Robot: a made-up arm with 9 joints. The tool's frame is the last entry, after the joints.
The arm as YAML. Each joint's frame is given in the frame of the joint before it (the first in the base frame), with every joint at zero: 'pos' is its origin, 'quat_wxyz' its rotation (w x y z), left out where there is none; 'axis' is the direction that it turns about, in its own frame. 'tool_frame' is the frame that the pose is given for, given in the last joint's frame.
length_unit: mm
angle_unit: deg
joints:
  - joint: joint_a
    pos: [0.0, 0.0, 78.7]
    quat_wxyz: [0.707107, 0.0, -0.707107, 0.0]
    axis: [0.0, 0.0, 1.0]
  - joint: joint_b
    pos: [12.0, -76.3, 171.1]
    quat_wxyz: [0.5, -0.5, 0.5, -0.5]
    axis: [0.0, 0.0, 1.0]
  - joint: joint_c
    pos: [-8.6, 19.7, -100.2]
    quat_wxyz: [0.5, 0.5, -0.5, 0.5]
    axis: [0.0, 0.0, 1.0]
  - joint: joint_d
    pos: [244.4, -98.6, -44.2]
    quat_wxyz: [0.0, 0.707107, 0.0, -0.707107]
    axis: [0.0, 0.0, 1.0]
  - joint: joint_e
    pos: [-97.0, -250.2, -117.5]
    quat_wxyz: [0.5, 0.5, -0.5, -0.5]
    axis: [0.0, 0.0, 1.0]
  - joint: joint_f
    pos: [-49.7, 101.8, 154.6]
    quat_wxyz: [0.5, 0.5, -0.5, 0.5]
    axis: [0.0, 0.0, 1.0]
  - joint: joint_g
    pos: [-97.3, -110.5, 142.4]
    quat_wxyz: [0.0, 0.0, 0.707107, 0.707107]
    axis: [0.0, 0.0, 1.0]
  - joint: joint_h
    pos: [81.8, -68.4, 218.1]
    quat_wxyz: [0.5, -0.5, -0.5, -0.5]
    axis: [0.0, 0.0, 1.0]
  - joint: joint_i
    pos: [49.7, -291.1, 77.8]
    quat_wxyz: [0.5, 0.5, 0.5, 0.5]
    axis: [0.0, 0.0, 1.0]
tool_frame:
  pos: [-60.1, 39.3, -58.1]
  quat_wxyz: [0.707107, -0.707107, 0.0, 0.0]
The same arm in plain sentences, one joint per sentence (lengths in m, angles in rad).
The arm has nine revolute joints in a row. What follows holds with every joint at zero, and every direction is one of the base frame's.
Joint 1 lies 0.0787 m along +z from the base frame's origin and turns about -x.
Joint 2 lies 0.1711 m along -x and 0.0763 m along -y and 0.0120 m along +z from joint 1 and turns about +z.
Joint 3 lies 0.0197 m along +x and 0.0086 m along +y and 0.1002 m along -z from joint 2 and turns about -x.
Joint 4 lies 0.0442 m along +x and 0.0986 m along -y and 0.2444 m along +z from joint 3 and turns about -z.
Joint 5 lies 0.0970 m along -x and 0.2502 m along +y and 0.1175 m along +z from joint 4 and turns about -x.
Joint 6 lies 0.1546 m along -x and 0.0497 m along -y and 0.1018 m along -z from joint 5 and turns about +z.
Joint 7 lies 0.0973 m along +x and 0.1105 m along +y and 0.1424 m along +z from joint 6 and turns about -y.
Joint 8 lies 0.0818 m along +x and 0.2181 m along -y and 0.0684 m along -z from joint 7 and turns about +z.
Joint 9 lies 0.2911 m along -x and 0.0497 m along -y and 0.0778 m along +z from joint 8 and turns about -y.
The tool frame, which is the frame that the pose is given for, lies 0.0601 m along -x and 0.0581 m along +y and 0.0393 m along +z from joint 9; its axes are parallel to the base frame's.

